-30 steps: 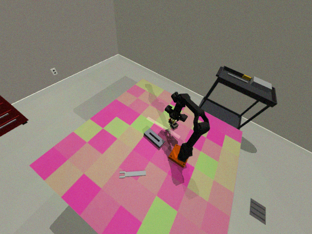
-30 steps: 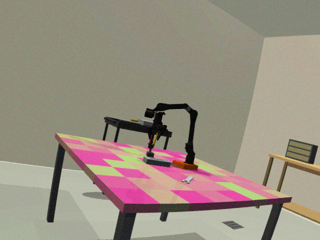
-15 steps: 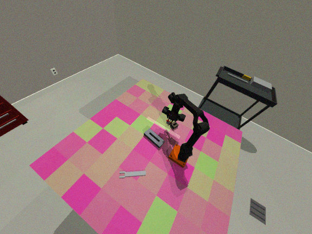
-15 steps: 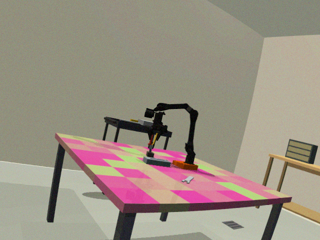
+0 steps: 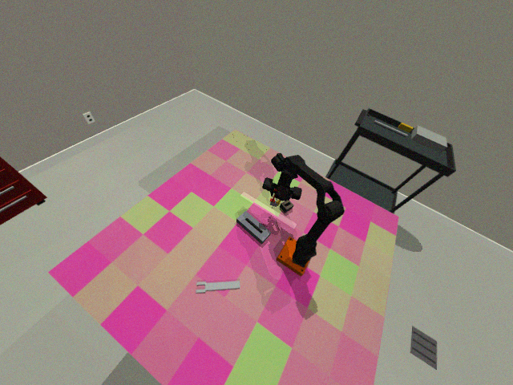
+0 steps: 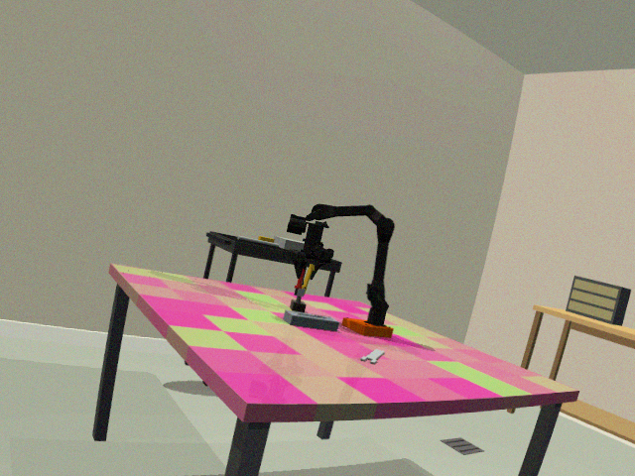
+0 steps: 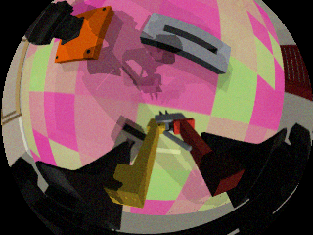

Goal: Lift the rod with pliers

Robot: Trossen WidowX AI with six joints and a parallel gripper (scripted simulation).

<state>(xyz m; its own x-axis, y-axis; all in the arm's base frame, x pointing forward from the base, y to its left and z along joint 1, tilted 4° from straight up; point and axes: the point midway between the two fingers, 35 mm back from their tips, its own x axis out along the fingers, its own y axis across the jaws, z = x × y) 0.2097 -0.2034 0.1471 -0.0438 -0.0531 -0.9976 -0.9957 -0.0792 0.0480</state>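
Now: gripper tip 6 cm short of the grey channel block, 15 cm to the right of it and 12 cm above it. From my gripper tip the other things lie so: grey rod 6 cm ahead, 15 cm to the left, 13 cm below; grey holster 6 cm behind, 7 cm to the right, 13 cm below; yellow handle 2 cm behind.
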